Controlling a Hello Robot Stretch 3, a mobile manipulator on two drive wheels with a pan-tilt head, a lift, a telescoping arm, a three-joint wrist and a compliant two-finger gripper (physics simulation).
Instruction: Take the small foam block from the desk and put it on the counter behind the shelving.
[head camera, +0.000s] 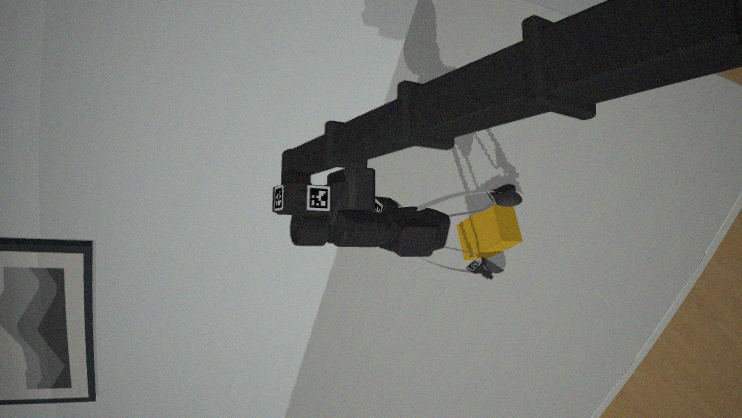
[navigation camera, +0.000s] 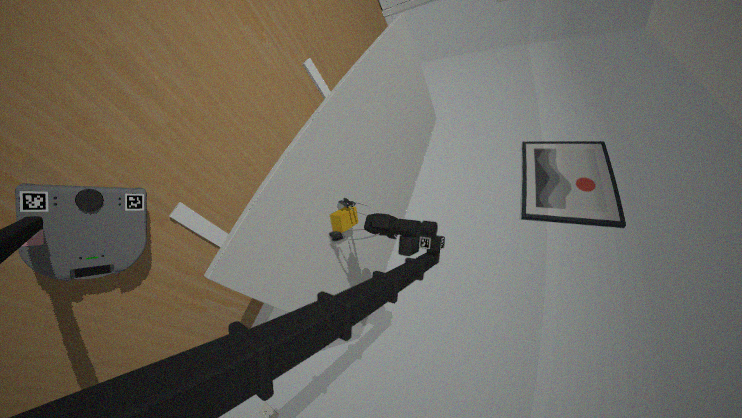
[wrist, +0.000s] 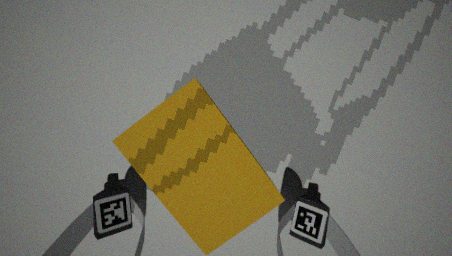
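Pixels of known places: gripper, fingertip midpoint: (head camera: 509, 232) (navigation camera: 335, 218) (wrist: 214, 182); robot's base at its link origin: (navigation camera: 90, 199).
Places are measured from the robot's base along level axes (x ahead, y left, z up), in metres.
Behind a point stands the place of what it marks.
The yellow foam block (head camera: 485, 231) {x -0.024, y -0.627, z 0.765 m} (navigation camera: 340, 220) {x -0.023, y -0.598, z 0.763 m} (wrist: 200, 165) {x -0.023, y -0.648, z 0.765 m} is at the light grey desk (head camera: 405, 337) {x 0.181, y -0.910, z 0.720 m} (navigation camera: 311, 155) {x 0.172, y -0.496, z 0.720 m} (wrist: 60, 75) {x 0.065, y -0.737, z 0.720 m}, turned diagonally between the fingertips. My gripper (head camera: 496, 232) {x -0.022, y -0.621, z 0.720 m} (navigation camera: 341, 219) {x -0.022, y -0.621, z 0.720 m} (wrist: 214, 182) {x -0.022, y -0.621, z 0.720 m} is open around the block, one finger on each side. In the wrist view, the block's left long side meets the left fingertip and its right corner is at the right fingertip. Whether the fingers press on it, I cannot tell. Shadow beside the block hides how its underside meets the desk. The counter and the shelving do not show.
The dark arm (head camera: 467, 93) {x -0.101, y -0.305, z 1.074 m} (navigation camera: 290, 332) {x -0.084, y -0.151, z 1.071 m} reaches over the desk. A framed picture (head camera: 89, 321) {x 0.195, y -1.389, z 1.319 m} (navigation camera: 522, 181) {x 0.193, y -1.397, z 1.310 m} hangs on the wall beyond. The robot's grey base (navigation camera: 119, 223) {x -0.077, y -0.083, z 0.160 m} stands on the wooden floor (head camera: 690, 363) {x 0.302, y -0.658, z 0.000 m} (navigation camera: 155, 103) {x 0.417, y -0.201, z 0.000 m}. White desk feet (navigation camera: 197, 223) stick out below the desk edge.
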